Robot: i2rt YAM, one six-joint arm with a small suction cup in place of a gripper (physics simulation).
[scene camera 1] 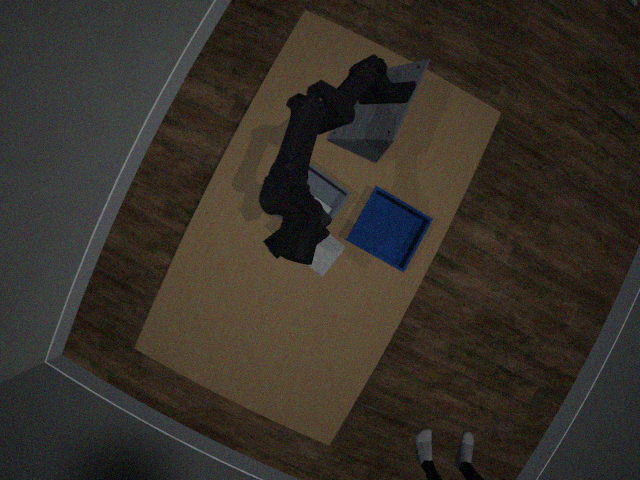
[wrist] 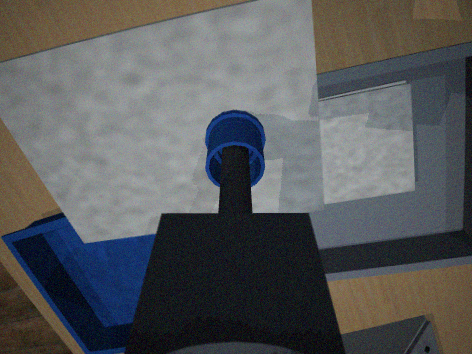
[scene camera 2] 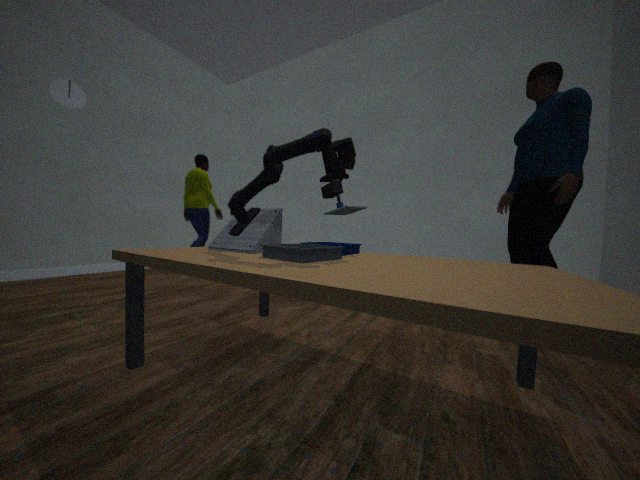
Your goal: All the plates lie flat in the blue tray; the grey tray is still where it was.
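Seen in the pictures: end effector, tool point: [wrist: 235, 127] [scene camera 2: 341, 212]; arm's base, origin of the base link: [scene camera 1: 385, 94] [scene camera 2: 245, 221].
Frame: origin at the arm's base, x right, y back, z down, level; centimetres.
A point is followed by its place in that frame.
My suction cup [scene camera 2: 339, 205] [wrist: 235, 130] is shut on a pale grey square plate [scene camera 1: 328, 255] {x -7.5, y -55.5, z -5.8 cm} [scene camera 2: 352, 210] {x -4.5, y -56.6, z -5.4 cm} [wrist: 125, 95] {x -2.8, y -57.9, z -6.2 cm}, held nearly level well above the table. The arm hides the cup in scene camera 1. The blue tray [scene camera 1: 387, 227] {x -24.2, y -36.5, z 14.1 cm} [scene camera 2: 352, 249] {x -26.5, y -48.0, z 12.0 cm} [wrist: 117, 275] {x -27.6, y -36.4, z 14.1 cm} shows no plate on its visible floor; the held plate and the arm cover part of it in the wrist view. The grey tray [scene camera 1: 330, 189] {x 2.0, y -34.0, z 14.1 cm} [scene camera 2: 302, 253] {x 21.0, y -50.6, z 11.1 cm} [wrist: 370, 227] {x 7.7, y -34.0, z 14.1 cm} holds another pale plate [scene camera 1: 326, 206] {x 0.2, y -40.7, z 12.4 cm} [wrist: 367, 160] {x 9.1, y -43.2, z 12.4 cm}. A thin pale edge shows along that plate's side; I cannot tell whether it is a further plate.
The arm's slanted grey mount [scene camera 1: 374, 121] {x -0.9, y -10.4, z -0.3 cm} [scene camera 2: 268, 227] {x 1.6, y -17.2, z 2.6 cm} stands on the wooden table [scene camera 1: 258, 335] {x 0.3, y -97.5, z 14.4 cm} [scene camera 2: 465, 289] {x 29.5, y -96.8, z 14.4 cm}, near the trays. A person in blue [scene camera 2: 553, 134] and a person in yellow [scene camera 2: 196, 191] stand beyond the table.
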